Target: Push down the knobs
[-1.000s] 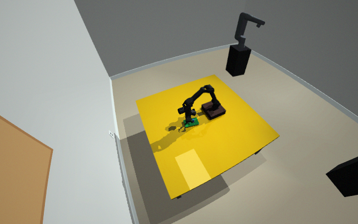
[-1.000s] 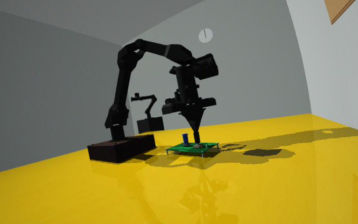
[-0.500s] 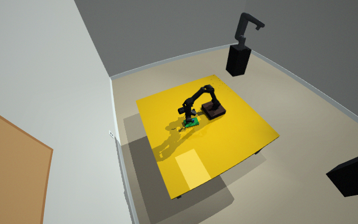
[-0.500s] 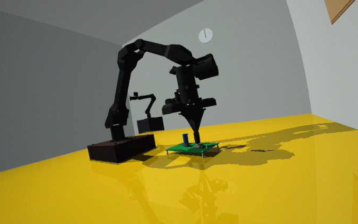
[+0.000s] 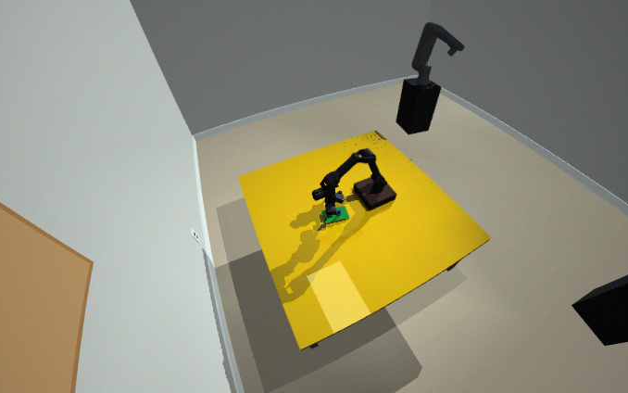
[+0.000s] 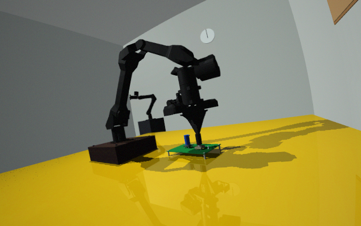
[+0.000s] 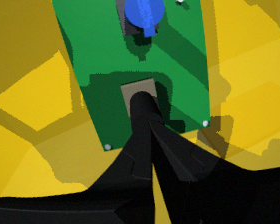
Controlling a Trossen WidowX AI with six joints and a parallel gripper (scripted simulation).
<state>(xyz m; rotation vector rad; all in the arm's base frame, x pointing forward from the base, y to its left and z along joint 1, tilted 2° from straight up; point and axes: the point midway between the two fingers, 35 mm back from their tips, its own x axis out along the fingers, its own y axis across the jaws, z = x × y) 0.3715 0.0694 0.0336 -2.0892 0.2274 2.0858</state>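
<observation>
The black knob lies 20 mm below my gripper tip. The rest, counted from my gripper tip: blue knob 60 mm behind, 20 mm below, 10 mm to the left.
</observation>
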